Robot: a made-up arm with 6 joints. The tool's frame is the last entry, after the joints.
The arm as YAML. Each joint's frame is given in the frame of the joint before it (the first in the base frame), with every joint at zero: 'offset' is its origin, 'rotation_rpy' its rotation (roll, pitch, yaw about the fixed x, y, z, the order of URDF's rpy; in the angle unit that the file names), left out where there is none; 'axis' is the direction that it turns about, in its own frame. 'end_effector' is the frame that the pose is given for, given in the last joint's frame.
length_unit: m
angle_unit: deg
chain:
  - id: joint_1
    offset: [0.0, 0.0, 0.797]
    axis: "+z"
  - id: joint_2
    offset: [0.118, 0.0, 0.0]
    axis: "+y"
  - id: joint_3
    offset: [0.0, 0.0, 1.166]
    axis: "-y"
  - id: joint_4
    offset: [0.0, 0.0, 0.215]
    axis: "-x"
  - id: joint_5
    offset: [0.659, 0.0, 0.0]
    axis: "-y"
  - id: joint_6
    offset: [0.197, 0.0, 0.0]
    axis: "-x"
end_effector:
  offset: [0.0, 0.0, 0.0]
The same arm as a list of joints. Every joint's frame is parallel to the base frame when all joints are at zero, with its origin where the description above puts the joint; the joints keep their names.
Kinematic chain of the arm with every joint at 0, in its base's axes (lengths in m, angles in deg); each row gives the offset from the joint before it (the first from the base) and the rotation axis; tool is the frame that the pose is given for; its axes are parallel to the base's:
joint_1: xyz 0.0000 0.0000 0.7970 axis +z
joint_2: xyz 0.1180 0.0000 0.0000 axis +y
joint_3: xyz 0.0000 0.0000 1.1660 axis -y
joint_4: xyz 0.0000 0.0000 0.2150 axis -x
joint_5: xyz 0.6590 0.0000 0.0000 axis -y
joint_6: xyz 0.1970 0.0000 0.0000 axis -x
tool: xyz 0.0000 0.0000 0.0000

